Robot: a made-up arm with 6 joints. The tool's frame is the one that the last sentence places. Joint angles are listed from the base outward.
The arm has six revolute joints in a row. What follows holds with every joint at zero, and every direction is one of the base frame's. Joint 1 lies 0.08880 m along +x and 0.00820 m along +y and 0.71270 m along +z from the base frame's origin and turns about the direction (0.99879, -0.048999, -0.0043). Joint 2 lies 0.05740 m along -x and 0.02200 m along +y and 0.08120 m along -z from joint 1 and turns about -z. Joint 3 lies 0.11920 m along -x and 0.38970 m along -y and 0.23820 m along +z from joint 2 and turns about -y. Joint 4 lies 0.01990 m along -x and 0.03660 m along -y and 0.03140 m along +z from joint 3 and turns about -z. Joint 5 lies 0.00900 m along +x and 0.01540 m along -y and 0.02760 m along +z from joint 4 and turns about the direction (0.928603, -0.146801, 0.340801). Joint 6 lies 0.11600 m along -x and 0.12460 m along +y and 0.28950 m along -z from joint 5 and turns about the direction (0.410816, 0.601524, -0.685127). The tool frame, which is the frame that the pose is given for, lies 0.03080 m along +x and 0.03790 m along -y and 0.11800 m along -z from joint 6; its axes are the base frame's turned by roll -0.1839, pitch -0.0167 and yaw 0.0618 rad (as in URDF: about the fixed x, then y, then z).
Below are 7 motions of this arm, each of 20 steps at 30 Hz.
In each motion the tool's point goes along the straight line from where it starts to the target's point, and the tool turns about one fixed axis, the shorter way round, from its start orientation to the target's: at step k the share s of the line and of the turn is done. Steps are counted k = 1, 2, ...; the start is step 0. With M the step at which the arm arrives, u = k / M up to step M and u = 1 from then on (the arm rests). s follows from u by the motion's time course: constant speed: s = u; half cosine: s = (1 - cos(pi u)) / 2; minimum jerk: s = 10 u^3 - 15 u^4 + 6 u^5.
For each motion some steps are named. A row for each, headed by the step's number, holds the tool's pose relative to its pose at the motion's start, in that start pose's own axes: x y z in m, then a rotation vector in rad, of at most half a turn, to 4 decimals.
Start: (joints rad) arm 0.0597 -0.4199 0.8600 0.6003 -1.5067 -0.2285
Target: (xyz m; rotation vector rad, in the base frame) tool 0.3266 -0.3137 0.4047 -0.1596 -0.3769 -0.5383
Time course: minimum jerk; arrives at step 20
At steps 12, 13, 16, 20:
12: 0.0216 0.2344 0.1876 0.6155 -0.0361 0.0819
13: 0.0242 0.2627 0.2103 0.6897 -0.0405 0.0917
16: 0.0298 0.3236 0.2590 0.8495 -0.0498 0.1130
20: 0.0316 0.3435 0.2749 0.9018 -0.0529 0.1199

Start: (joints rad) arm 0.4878 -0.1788 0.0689 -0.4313 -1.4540 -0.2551
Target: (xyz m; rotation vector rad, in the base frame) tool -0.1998 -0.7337 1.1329 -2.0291 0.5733 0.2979
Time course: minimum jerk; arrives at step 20
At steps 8, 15, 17, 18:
8: -0.0225 -0.2279 0.1026 -0.2589 0.1749 0.2158
15: -0.0637 -0.6437 0.2898 -0.7312 0.4940 0.6095
17: -0.0691 -0.6989 0.3146 -0.7939 0.5364 0.6618
18: -0.0704 -0.7119 0.3205 -0.8086 0.5464 0.6741

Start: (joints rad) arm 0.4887 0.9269 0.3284 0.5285 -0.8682 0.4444
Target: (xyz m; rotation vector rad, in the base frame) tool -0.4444 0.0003 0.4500 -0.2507 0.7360 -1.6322
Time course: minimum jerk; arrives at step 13
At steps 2, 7, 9, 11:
2: 0.0005 0.0028 0.0016 -0.0002 -0.0082 0.0061
7: 0.0095 0.0568 0.0327 -0.0042 -0.1652 0.1232
9: 0.0138 0.0822 0.0472 -0.0060 -0.2388 0.1781
11: 0.0162 0.0966 0.0555 -0.0071 -0.2807 0.2093

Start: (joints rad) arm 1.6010 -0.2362 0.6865 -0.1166 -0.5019 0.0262
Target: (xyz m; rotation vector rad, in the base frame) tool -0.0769 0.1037 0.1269 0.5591 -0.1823 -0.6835
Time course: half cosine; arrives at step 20
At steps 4, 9, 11, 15, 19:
4: -0.0154 -0.0160 0.0189 -0.0521 0.0137 -0.0139
9: -0.0679 -0.0705 0.0836 -0.2301 0.0605 -0.0612
11: -0.0931 -0.0967 0.1146 -0.3154 0.0829 -0.0839
15: -0.1374 -0.1428 0.1691 -0.4657 0.1224 -0.1239
19: -0.1600 -0.1662 0.1969 -0.5422 0.1425 -0.1443

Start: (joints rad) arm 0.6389 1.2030 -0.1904 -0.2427 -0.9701 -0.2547
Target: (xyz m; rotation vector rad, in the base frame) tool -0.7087 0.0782 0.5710 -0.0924 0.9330 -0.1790
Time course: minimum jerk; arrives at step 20
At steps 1, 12, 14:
1: 0.0000 0.0000 0.0000 0.0001 0.0000 0.0004
12: 0.0277 0.0252 -0.0274 0.0498 -0.0084 0.2334
14: 0.0339 0.0309 -0.0336 0.0610 -0.0104 0.2862

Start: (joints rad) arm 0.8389 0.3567 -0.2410 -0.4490 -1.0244 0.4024
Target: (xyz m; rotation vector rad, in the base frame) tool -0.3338 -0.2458 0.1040 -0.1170 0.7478 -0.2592
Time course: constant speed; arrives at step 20
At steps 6, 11, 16, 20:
6: 0.0480 0.0278 -0.0085 -0.0085 0.0619 -0.0087
11: 0.0880 0.0509 -0.0156 -0.0155 0.1136 -0.0160
16: 0.1281 0.0741 -0.0226 -0.0226 0.1652 -0.0232
20: 0.1601 0.0926 -0.0283 -0.0282 0.2065 -0.0290

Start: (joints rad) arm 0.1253 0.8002 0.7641 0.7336 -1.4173 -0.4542
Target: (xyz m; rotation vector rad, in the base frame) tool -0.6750 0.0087 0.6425 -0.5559 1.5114 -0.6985
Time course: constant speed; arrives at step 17
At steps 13, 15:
13: -0.0668 -0.1440 -0.0331 -0.3323 0.1445 0.7150
15: -0.0771 -0.1661 -0.0382 -0.3834 0.1667 0.8249

